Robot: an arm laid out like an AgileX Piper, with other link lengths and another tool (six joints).
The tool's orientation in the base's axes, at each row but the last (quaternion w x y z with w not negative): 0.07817 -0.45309 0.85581 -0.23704; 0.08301 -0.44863 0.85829 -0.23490; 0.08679 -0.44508 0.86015 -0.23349; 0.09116 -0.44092 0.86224 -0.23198; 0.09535 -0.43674 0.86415 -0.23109
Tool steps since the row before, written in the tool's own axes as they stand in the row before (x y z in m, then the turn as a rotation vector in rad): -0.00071 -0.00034 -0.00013 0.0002 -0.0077 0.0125; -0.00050 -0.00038 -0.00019 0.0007 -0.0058 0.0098; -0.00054 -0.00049 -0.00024 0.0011 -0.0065 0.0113; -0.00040 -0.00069 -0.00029 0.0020 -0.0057 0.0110; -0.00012 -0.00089 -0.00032 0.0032 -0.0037 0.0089
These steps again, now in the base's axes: 0.00062 0.00046 0.00022 0.0099 -0.0080 -0.0073; 0.00050 0.00028 0.00031 0.0073 -0.0066 -0.0058; 0.00059 0.00027 0.00041 0.0081 -0.0078 -0.0067; 0.00063 0.00007 0.00057 0.0069 -0.0080 -0.0068; 0.00059 -0.00026 0.00071 0.0040 -0.0073 -0.0059
